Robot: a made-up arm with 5 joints. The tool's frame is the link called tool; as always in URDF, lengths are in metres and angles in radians. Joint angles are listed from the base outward. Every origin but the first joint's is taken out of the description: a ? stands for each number. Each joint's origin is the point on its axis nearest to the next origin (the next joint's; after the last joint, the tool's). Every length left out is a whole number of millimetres.
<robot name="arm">
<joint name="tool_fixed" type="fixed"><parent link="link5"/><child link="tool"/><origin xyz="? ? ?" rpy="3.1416 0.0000 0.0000"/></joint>
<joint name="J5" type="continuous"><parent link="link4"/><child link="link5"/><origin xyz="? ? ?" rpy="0.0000 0.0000 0.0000"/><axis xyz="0 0 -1"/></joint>
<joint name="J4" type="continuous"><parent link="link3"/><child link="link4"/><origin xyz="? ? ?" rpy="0.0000 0.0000 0.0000"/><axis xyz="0 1 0"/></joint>
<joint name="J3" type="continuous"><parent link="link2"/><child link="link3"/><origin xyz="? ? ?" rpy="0.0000 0.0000 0.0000"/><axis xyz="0 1 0"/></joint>
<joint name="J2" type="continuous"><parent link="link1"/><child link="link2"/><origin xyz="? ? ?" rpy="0.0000 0.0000 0.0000"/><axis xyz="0 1 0"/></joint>
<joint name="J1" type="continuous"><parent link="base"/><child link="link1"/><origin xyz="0.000 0.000 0.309" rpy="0.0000 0.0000 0.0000"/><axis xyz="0 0 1"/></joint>
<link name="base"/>
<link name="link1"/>
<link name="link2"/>
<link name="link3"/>
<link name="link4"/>
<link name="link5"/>
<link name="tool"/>
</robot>
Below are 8 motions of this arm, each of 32 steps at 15 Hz.
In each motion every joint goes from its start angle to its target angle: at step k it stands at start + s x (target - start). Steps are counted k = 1, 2, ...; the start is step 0. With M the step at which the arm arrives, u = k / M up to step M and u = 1 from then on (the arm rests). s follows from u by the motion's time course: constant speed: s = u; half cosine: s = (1 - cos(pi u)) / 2; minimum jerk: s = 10 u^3 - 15 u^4 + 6 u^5.
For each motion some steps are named. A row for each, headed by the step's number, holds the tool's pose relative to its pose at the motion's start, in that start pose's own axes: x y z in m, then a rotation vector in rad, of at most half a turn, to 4 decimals.
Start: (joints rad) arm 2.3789 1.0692 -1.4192 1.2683 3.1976
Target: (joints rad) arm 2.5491 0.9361 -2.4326 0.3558 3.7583
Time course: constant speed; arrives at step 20
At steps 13, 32:
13: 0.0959 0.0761 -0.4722 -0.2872 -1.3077 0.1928
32: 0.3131 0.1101 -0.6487 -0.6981 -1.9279 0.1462

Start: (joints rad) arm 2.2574 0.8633 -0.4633 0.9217 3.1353
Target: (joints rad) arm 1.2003 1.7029 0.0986 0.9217 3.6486
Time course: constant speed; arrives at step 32
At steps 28, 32:
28: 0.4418 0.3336 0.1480 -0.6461 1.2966 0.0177
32: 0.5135 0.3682 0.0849 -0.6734 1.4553 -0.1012

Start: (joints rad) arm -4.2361 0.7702 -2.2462 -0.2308 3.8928
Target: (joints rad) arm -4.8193 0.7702 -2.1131 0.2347 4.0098
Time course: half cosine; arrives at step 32
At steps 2, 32:
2: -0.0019 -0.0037 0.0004 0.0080 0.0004 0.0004
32: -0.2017 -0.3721 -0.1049 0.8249 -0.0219 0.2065

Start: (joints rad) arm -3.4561 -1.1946 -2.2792 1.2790 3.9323
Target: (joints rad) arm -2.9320 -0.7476 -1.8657 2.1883 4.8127
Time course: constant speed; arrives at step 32
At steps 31, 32:
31: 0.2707 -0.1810 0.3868 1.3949 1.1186 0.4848
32: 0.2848 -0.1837 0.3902 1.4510 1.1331 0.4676

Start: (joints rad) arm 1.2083 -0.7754 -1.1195 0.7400 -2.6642
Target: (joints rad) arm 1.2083 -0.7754 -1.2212 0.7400 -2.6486
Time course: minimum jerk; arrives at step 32
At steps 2, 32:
2: -0.0001 0.0000 -0.0001 -0.0001 -0.0002 0.0000
32: -0.0308 0.0159 -0.0498 -0.0474 -0.0900 0.0156

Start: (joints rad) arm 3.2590 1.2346 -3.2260 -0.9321 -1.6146
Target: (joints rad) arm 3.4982 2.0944 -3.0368 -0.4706 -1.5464
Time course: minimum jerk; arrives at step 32
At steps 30, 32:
30: 0.1735 -0.2714 -0.6329 1.4988 0.2319 0.2027
32: 0.1737 -0.2712 -0.6346 1.5021 0.2326 0.2027

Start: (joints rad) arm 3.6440 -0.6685 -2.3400 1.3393 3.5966
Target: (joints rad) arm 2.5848 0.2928 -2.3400 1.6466 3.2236
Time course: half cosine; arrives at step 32
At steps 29, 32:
29: 0.0778 -0.5593 0.2996 1.2053 0.8139 0.2517
32: 0.0819 -0.5766 0.2919 1.2205 0.8318 0.2742

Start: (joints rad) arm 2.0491 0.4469 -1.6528 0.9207 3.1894
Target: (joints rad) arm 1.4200 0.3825 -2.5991 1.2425 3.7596
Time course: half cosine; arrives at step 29
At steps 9, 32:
9: -0.0424 -0.0931 -0.1188 0.0319 -0.1557 0.2541
32: 0.0883 -0.3106 -0.5754 0.1449 -0.7819 1.0592

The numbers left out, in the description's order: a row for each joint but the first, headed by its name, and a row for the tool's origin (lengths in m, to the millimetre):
tool: 0.000 0.000 0.000
J5: 0.064 0.000 -0.082
J4: 0.110 0.000 -0.484
J3: 0.033 0.000 0.175
J2: 0.000 0.000 0.000

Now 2 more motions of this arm.
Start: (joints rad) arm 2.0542 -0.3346 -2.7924 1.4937 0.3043
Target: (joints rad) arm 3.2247 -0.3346 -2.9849 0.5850 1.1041
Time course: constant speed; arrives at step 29
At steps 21, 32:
21: 0.0624 0.1302 -0.0737 1.0986 0.1904 0.9065
32: 0.0735 0.2149 -0.0444 1.4957 0.0952 1.3589

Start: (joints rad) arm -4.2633 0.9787 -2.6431 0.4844 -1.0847
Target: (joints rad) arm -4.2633 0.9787 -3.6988 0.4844 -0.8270
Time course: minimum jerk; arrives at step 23
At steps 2, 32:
2: 0.0013 0.0025 -0.0024 -0.0054 0.0028 0.0015
32: 0.0950 0.1797 -0.5695 -0.8645 0.6106 0.2333

